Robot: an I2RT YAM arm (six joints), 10 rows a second.
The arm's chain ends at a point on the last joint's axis. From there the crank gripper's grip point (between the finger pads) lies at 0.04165 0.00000 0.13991 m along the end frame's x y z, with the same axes.
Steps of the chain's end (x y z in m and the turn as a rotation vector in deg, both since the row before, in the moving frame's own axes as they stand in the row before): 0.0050 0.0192 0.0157 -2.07 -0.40 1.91; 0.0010 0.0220 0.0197 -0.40 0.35 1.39; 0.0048 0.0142 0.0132 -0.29 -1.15 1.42; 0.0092 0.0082 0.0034 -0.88 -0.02 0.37; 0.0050 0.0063 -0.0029 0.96 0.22 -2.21; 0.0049 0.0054 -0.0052 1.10 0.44 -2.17; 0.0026 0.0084 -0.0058 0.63 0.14 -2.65; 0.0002 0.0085 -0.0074 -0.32 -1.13 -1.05; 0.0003 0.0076 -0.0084 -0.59 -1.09 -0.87; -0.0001 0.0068 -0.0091 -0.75 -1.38 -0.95
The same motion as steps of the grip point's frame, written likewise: 0.0039 0.0256 0.0159 -2.07 -0.40 1.91; 0.0018 0.0240 0.0194 -0.40 0.35 1.39; 0.0020 0.0159 0.0140 -0.29 -1.15 1.42; 0.0091 0.0106 0.0034 -0.88 -0.02 0.37; 0.0055 0.0023 -0.0031 0.96 0.22 -2.21; 0.0059 0.0011 -0.0056 1.10 0.44 -2.17; 0.0029 0.0049 -0.0059 0.63 0.14 -2.65; -0.0026 0.0085 -0.0066 -0.32 -1.13 -1.05; -0.0024 0.0084 -0.0076 -0.59 -1.09 -0.87; -0.0035 0.0080 -0.0081 -0.75 -1.38 -0.95
